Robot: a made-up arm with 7 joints.
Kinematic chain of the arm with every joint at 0, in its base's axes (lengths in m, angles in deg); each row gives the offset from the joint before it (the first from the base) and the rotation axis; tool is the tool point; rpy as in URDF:
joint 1: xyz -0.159 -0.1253 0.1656 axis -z
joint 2: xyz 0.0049 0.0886 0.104 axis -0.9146 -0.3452 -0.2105
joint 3: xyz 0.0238 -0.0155 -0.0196 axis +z
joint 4: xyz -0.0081 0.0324 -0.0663 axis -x
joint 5: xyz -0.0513 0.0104 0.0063 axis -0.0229 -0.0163 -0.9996
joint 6: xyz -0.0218 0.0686 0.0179 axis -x
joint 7: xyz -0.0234 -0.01 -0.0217 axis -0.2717 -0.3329 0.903
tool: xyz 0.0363 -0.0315 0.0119 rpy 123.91 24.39 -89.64
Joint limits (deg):
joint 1: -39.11..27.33
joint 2: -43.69..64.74
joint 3: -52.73..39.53
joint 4: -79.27..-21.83
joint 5: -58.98..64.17
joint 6: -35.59..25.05
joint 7: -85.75..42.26
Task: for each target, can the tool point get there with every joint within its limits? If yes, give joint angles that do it. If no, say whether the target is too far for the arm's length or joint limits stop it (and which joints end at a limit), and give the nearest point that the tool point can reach.
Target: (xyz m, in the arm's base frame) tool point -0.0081 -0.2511 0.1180
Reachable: no: joint limits stop it (at a limit: joint 1, joint 2, joint 3, joint 4, joint 6) | nearest point -0.0142 -0.1349 0.1847 | short by 0.134 m
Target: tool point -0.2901 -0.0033 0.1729
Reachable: yes | joints -24.57 -7.71 -22.37 -61.15 -45.73 -14.57 -69.22
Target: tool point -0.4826 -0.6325 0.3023
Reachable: no: too far | nearest point -0.2196 -0.2203 0.2219 | short by 0.495 m
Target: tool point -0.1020 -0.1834 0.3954
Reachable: no: joint limits stop it (at a limit: joint 1, joint 2, joint 3, joint 5, joint 6, joint 7) | nearest point -0.1790 -0.1839 0.2843 | short by 0.135 m
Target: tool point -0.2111 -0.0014 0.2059
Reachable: yes | joints -0.82 -0.55 5.10 -29.10 24.71 1.18 -24.44
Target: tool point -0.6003 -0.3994 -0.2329
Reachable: no: too far | nearest point -0.3071 -0.1394 0.1462 | short by 0.545 m
